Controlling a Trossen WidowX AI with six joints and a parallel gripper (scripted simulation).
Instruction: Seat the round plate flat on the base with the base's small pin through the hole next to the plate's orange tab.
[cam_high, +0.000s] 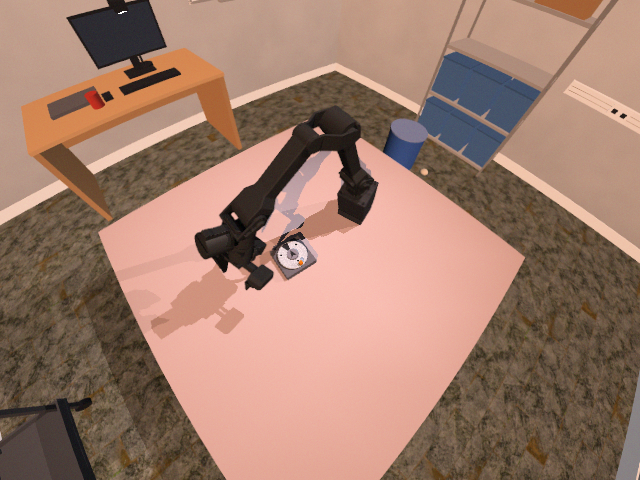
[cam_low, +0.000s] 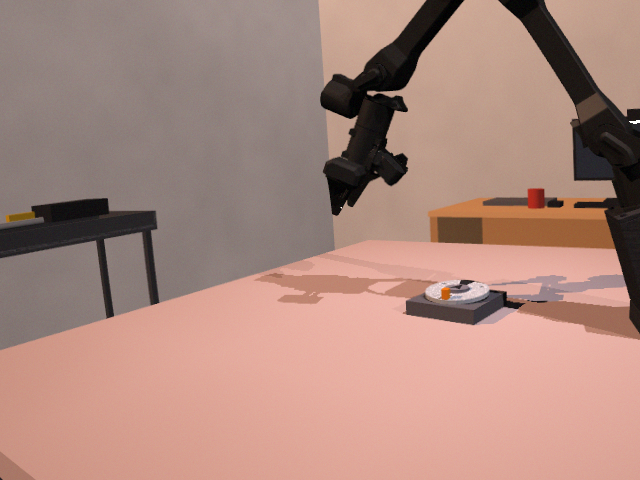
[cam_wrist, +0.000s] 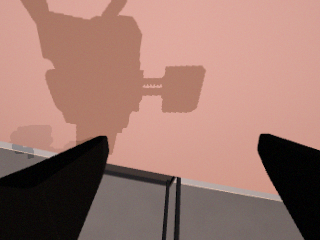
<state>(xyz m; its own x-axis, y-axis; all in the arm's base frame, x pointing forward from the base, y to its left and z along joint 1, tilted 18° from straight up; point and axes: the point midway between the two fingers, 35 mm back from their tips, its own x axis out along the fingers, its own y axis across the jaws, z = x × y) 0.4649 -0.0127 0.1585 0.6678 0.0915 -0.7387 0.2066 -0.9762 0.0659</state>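
My hand is 190 mm past the round hub, 10 mm to the left of it and 160 mm above it. Also, from my hand: dark square base (190 mm behind, 10 mm to the right, 190 mm below); then yellow pin (200 mm behind, 40 mm to the right, 180 mm below).
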